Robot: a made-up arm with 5 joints.
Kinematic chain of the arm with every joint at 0, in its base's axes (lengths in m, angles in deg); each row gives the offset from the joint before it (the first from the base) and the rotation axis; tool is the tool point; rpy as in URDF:
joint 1: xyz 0 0 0.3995 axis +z
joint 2: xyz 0 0 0 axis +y
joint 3: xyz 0.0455 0 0.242 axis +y
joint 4: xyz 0.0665 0 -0.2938 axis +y
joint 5: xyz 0.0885 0 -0.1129 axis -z
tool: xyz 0 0 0 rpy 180 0 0
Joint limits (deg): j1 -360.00..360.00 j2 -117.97..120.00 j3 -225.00..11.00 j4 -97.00..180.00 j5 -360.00..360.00
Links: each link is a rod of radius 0.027 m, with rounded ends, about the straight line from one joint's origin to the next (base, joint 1, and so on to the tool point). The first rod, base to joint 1, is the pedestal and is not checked.
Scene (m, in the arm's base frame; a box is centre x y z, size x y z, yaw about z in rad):
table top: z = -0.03
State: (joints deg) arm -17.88 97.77 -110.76 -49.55 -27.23
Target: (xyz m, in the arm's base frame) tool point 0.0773 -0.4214 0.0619
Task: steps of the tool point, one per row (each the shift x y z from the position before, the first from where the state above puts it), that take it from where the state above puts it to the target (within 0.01 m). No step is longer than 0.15 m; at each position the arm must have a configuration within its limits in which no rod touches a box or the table.
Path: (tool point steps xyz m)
1: -0.0570 -0.0918 -0.0044
2: -0.0738 -0.0747 -0.0038
3: -0.0858 -0.0548 -0.0030
4: -0.0926 -0.0333 -0.0023
5: -0.0945 -0.0116 -0.0014

